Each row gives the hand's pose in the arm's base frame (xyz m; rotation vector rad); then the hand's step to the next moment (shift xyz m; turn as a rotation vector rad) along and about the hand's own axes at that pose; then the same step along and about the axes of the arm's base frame.
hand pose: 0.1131 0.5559 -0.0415 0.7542 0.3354 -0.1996
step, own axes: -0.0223 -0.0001 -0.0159 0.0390 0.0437 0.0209
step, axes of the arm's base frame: -0.0243 0.0123 -0.0027 0.0538 0.0143 0.0276
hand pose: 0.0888 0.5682 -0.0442 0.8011 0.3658 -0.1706
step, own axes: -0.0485 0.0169 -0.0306 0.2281 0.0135 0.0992
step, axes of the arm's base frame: -0.0478 0.0344 0.0103 0.2399 -0.0655 -0.0150
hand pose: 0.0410 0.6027 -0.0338 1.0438 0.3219 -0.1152
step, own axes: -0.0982 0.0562 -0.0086 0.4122 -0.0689 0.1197
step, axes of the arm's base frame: -0.0810 0.0299 0.0736 0.3983 -0.1138 -0.1319
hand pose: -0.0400 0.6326 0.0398 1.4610 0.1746 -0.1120
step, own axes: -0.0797 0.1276 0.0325 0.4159 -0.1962 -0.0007
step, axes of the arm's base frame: -0.0535 -0.0210 0.1428 0.3728 -0.0078 -0.2691
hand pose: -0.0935 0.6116 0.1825 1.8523 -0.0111 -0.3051
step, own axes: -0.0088 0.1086 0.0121 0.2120 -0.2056 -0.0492
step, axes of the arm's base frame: 0.0049 -0.0427 0.1008 0.1850 0.0738 -0.2236
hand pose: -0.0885 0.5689 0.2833 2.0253 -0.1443 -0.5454
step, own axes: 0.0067 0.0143 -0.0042 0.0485 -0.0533 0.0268
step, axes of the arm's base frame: 0.0096 -0.0059 0.0118 0.0250 -0.0106 -0.0720
